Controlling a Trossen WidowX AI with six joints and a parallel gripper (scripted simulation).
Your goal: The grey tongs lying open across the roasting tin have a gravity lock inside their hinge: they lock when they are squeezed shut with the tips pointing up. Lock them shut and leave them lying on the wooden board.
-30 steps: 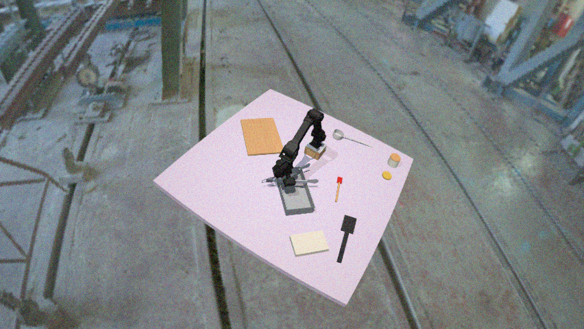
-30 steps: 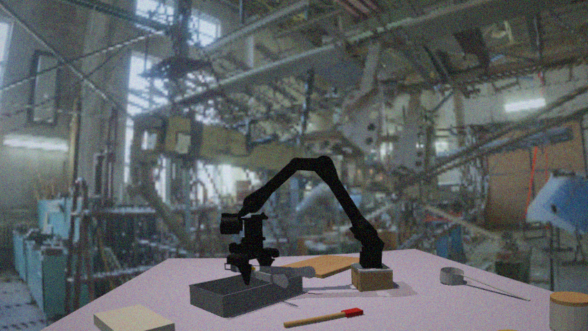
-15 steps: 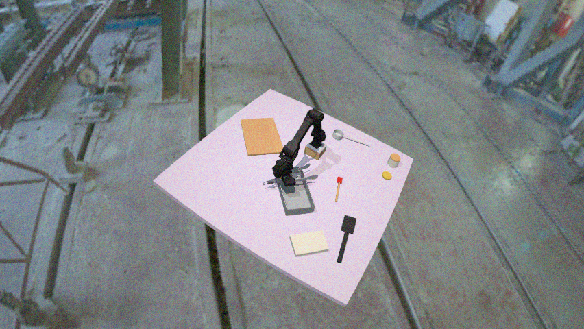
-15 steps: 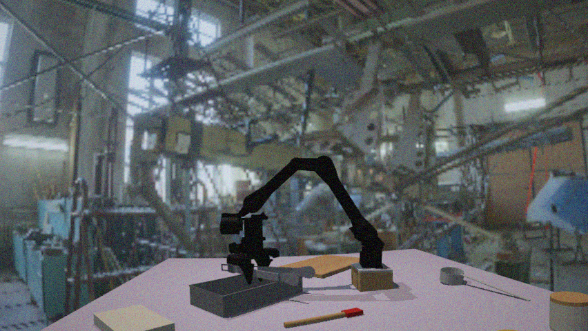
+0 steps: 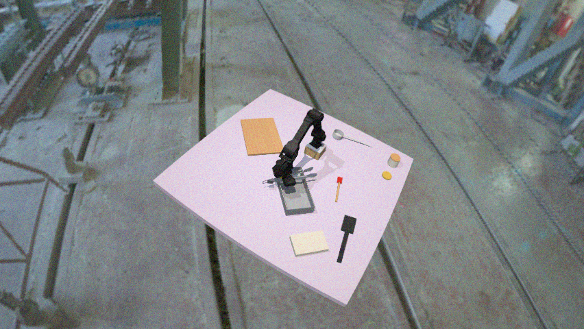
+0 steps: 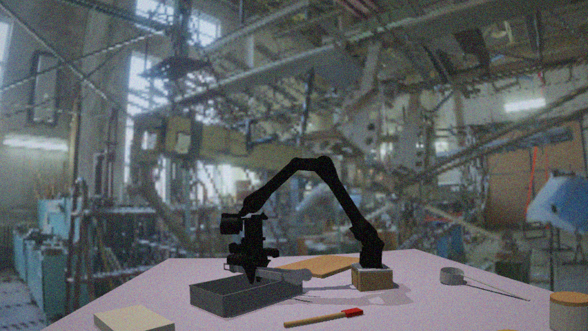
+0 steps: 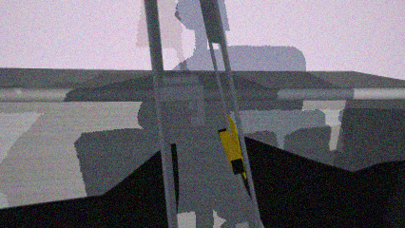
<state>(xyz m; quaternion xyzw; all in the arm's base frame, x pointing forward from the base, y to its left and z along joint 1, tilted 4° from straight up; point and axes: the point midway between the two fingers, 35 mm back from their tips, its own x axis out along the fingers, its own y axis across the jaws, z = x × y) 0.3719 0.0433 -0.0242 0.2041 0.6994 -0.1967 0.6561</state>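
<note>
Now: gripper tip 4 cm below the yellow piece, 1 cm to the left of it and 1 cm short of it. Also, from my gripper tip: red-tipped spatula: 25 cm to the left, 24 cm behind, 2 cm below; then cream block: 36 cm to the left, 22 cm ahead, 2 cm below; then grey roasting tin: 8 cm to the left.
</note>
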